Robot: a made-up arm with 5 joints.
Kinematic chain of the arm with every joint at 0, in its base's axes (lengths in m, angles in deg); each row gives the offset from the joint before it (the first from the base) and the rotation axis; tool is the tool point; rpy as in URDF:
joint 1: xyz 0 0 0.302 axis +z
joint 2: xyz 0 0 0 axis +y
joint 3: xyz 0.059 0 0.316 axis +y
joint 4: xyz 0.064 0 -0.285 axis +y
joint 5: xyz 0.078 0 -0.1 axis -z
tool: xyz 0 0 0 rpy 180 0 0
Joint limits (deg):
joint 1: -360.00..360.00
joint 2: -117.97..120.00
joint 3: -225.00..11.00
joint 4: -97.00..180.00
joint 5: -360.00..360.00
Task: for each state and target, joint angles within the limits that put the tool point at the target. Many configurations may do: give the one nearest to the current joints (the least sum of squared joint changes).
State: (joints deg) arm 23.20 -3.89 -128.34 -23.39 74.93
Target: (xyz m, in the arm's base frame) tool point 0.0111 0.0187 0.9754
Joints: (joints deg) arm 59.31 -14.03 -126.96 -45.34 74.93
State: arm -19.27 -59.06 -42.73 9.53 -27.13
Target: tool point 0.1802 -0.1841 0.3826
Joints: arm -45.61 -27.56 -15.00 18.87 -27.13
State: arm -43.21 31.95 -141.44 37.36 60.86
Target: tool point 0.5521 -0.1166 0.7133
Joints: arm -11.93 22.95 -127.23 47.27 60.86
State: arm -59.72 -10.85 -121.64 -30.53 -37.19
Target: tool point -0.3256 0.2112 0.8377
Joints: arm -32.97 -43.36 -141.50 -53.13 -37.19
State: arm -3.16 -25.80 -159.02 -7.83 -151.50
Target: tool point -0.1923 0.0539 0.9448
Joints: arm -15.66 -10.36 -173.03 -29.97 -151.50
